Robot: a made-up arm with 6 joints.
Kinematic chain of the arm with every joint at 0, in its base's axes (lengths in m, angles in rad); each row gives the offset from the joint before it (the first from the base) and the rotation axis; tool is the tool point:
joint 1: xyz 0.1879 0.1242 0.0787 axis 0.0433 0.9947 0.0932
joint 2: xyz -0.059 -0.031 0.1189 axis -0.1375 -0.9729 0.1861
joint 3: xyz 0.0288 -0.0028 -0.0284 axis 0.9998 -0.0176 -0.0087
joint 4: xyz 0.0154 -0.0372 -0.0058 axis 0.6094 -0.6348 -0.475
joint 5: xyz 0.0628 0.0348 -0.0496 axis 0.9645 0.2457 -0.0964
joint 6: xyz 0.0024 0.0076 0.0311 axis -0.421 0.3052 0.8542
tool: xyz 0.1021 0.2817 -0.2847
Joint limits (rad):
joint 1: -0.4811..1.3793
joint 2: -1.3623..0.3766
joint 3: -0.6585..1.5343
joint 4: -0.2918..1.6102
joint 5: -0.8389..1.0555
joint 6: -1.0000..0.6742
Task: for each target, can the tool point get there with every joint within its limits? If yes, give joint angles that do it. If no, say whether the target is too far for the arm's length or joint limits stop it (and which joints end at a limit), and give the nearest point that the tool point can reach.
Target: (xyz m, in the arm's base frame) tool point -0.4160 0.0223 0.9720
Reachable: no: too far | nearest point -0.0929 0.0622 0.6133 | short by 0.484 m
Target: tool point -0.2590 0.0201 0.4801
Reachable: no: joint limits stop it (at a limit: joint 2, joint 4) | nearest point -0.2015 0.0292 0.4279 | short by 0.078 m
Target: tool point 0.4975 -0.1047 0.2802
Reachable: yes | joints -0.1010 -0.7201 0.8371 1.3457 0.5744 0.1953
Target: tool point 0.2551 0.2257 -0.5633
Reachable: no: joint limits stop it (at a limit: joint 1, joint 5) | nearest point 0.2658 0.1887 -0.3744 | short by 0.193 m
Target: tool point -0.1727 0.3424 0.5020
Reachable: no: joint limits stop it (at a limit: joint 1, joint 2, joint 3, joint 4, joint 5) | nearest point -0.1173 0.3143 0.4862 | short by 0.064 m
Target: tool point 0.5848 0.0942 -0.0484
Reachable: yes | joints -0.0550 -0.7928 -0.3256 1.0691 -0.2410 -0.5572
